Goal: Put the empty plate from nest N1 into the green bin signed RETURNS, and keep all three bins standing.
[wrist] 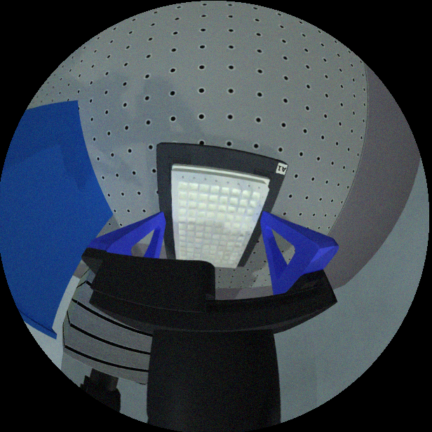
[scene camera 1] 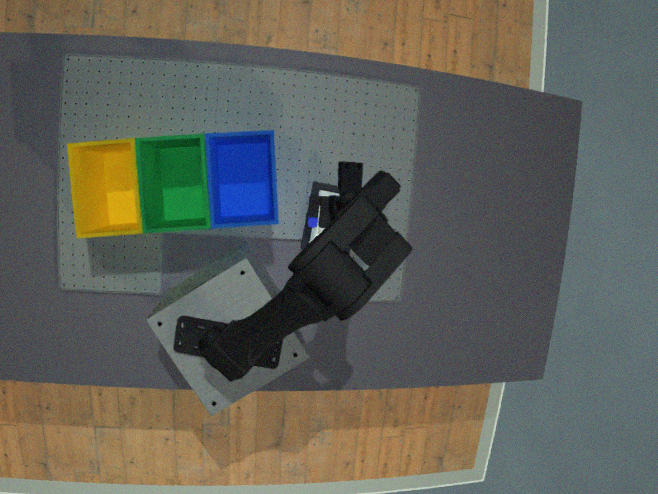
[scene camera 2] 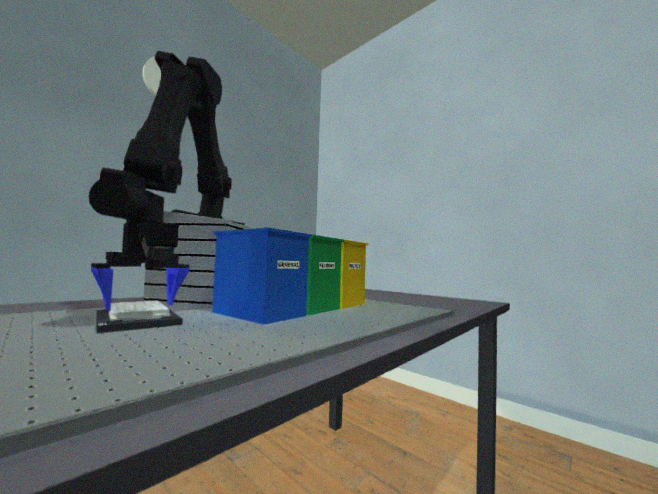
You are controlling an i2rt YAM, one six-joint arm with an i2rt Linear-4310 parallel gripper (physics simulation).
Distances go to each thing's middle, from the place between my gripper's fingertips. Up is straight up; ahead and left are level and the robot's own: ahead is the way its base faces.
Scene:
Right now the white well plate [scene camera 2: 126, 311] is 20 mm behind my hand and 10 mm below it. From my hand the other things lie so: dark nest [scene camera 2: 102, 316] (20 mm below, 20 mm behind); then blue bin [scene camera 2: 260, 275] (220 mm to the left, 60 mm above, 30 mm ahead); then green bin [scene camera 1: 172, 170] (350 mm to the left, 60 mm above).

